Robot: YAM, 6 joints.
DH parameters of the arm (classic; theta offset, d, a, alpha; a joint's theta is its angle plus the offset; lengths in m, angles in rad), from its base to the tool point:
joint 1: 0 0.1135 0.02 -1.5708
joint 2: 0 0 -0.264 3.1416
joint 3: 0.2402 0 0.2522 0
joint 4: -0.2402 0 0.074 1.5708
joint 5: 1.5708 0 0 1.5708
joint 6: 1.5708 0.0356 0 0
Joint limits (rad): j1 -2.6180..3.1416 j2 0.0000..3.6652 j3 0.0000..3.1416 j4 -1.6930..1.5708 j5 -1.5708..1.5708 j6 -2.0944..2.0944
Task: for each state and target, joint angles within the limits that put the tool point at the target. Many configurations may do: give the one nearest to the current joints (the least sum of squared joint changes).
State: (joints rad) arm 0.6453 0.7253 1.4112 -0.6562 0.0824 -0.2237
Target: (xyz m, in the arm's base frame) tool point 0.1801 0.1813 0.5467
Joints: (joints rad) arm 0.7965 1.3248 1.7962 -0.3574 0.0555 -0.2237
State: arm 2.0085 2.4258 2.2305 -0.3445 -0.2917 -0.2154
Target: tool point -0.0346 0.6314 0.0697
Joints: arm 1.6151 3.0109 2.6201 0.0109 -0.1866 -0.2154
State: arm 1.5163 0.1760 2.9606 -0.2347 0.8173 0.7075
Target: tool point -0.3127 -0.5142 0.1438
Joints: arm 1.0021 0.0572 2.9579 0.0996 0.3874 0.7075
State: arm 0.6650 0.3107 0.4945 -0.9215 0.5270 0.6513
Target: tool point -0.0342 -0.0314 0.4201
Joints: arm 0.4525 0.1671 1.1218 -0.6891 0.3824 0.6513
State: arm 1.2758 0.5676 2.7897 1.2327 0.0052 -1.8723
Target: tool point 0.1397 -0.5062 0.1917
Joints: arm 1.8371 0.4106 3.0518 1.4987 0.0442 -1.8723
